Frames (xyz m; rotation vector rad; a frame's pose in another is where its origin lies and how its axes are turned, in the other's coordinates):
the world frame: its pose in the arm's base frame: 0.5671 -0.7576 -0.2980 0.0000 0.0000 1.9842
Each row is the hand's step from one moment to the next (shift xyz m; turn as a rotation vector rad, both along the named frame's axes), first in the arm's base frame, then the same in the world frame.
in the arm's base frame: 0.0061 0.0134 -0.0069 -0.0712 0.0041 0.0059
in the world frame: 0.0098 -0.0110 -0.0069 0.0324 0.0636 0.0059
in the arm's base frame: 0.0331 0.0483 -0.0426 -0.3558 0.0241 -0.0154
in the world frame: 0.0309 -0.0497 -0.0426 0.1650 0.3161 -0.0154
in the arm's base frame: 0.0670 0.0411 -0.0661 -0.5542 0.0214 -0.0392
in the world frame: 0.0107 -0.0779 -0.0661 0.2422 0.4989 -0.0392
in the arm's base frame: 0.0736 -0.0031 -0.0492 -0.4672 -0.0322 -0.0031
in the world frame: -0.0324 -0.0662 -0.0492 0.1582 0.4408 -0.0031
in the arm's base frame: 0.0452 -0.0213 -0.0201 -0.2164 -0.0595 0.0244
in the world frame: -0.0377 -0.0328 -0.0201 0.0324 0.2221 0.0244
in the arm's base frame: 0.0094 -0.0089 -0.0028 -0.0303 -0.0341 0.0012
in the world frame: -0.0119 -0.0050 -0.0028 -0.0191 0.0414 0.0012
